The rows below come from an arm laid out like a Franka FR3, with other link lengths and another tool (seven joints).
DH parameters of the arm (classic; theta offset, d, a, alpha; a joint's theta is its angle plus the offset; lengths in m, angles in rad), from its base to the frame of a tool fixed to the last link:
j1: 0 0.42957 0 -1.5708
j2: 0 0 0 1.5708
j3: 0 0.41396 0.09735 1.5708
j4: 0 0 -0.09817 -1.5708
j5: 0 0.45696 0 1.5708
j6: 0 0 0.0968 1.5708
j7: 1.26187 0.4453 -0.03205 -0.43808
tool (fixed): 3.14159 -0.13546 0 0
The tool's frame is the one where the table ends.
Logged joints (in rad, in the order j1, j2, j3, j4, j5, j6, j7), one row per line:
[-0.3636, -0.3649, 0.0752, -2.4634, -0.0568, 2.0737, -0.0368]
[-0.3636, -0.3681, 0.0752, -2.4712, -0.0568, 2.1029, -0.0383]
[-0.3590, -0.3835, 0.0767, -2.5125, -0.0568, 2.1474, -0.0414]
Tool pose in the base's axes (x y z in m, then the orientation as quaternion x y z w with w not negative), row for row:
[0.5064, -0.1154, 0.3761, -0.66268, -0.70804, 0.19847, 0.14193]
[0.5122, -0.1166, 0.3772, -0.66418, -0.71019, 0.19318, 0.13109]
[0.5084, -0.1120, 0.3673, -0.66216, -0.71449, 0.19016, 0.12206]
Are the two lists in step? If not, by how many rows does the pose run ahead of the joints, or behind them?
They are in step.
